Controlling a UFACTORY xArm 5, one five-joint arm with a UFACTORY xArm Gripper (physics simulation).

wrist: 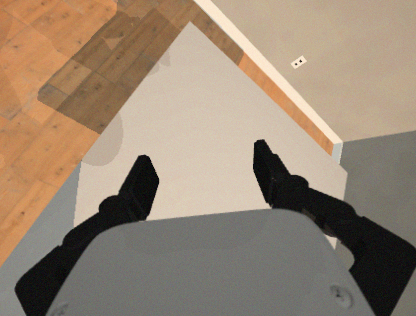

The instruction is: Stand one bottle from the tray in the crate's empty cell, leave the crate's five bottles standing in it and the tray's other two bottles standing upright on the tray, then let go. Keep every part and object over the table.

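Note:
My gripper is open, its two black fingers wide apart, with nothing between them. It hangs over the pale table top. The bottles, the tray and the crate do not show in the wrist view. The grey gripper body covers the lower middle of the view and hides what lies behind it.
The table's far corner points to the top of the view, and its edges run down left and right. Wooden floor lies beyond the left edge. A wall with a white socket stands beyond the right edge. Soft shadows fall on the table's left side.

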